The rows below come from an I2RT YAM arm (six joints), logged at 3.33 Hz.
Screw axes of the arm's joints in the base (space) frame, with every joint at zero. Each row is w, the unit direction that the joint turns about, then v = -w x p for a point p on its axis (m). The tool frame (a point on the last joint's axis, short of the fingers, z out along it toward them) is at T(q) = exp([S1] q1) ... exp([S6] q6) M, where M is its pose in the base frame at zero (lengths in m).
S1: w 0 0 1 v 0 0 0
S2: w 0 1 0 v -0.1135 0 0.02
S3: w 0 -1 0 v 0.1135 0 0.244
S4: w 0 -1 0 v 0.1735 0 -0.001
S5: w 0 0 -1 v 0 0.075 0
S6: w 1 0 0 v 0 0.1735 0
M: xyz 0.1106 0 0.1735 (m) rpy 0 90 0 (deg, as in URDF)
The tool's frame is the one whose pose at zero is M.
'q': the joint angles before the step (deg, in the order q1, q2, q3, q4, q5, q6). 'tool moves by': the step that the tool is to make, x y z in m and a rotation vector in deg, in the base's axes. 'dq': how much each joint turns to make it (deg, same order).
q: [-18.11 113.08 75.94 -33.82 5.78 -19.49]
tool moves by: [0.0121 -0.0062 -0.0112 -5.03 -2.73 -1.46]
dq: [0.07 2.51 0.11 6.56 4.22 0.01]
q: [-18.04 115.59 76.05 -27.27 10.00 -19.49]
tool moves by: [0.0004 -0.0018 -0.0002 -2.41 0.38 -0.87]
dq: [0.00 0.14 0.01 0.55 2.55 -0.17]
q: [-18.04 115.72 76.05 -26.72 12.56 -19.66]
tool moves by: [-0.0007 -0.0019 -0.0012 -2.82 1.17 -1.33]
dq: [0.00 0.25 0.00 0.01 3.32 0.00]
